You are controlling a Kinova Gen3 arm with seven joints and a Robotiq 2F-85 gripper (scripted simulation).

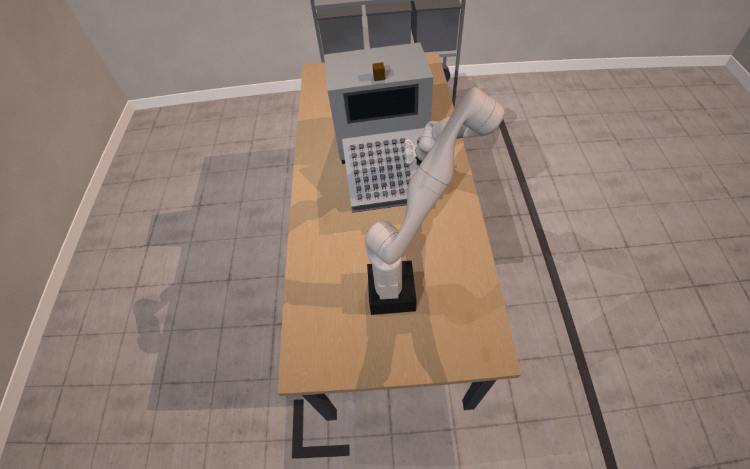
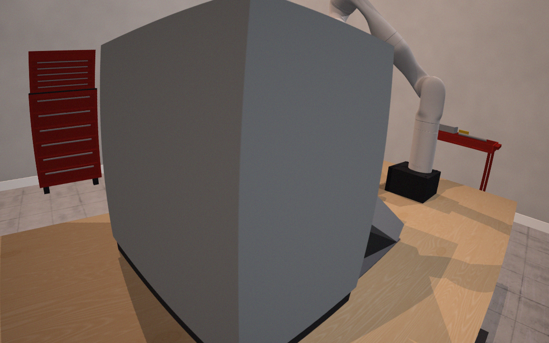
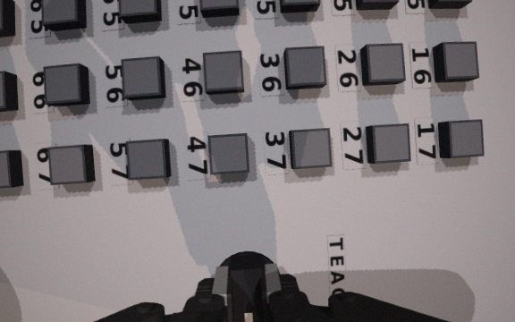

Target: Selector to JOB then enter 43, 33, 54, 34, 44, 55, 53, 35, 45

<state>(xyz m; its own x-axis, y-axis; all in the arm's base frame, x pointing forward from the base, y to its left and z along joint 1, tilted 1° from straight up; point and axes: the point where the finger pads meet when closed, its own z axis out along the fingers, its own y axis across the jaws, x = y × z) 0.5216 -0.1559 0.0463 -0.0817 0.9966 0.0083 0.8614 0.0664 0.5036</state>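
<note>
The black selector knob is 10 mm below my hand and 10 mm ahead of it. Also, from my hand: keypad: 110 mm to the left, 60 mm below, 20 mm ahead.
</note>
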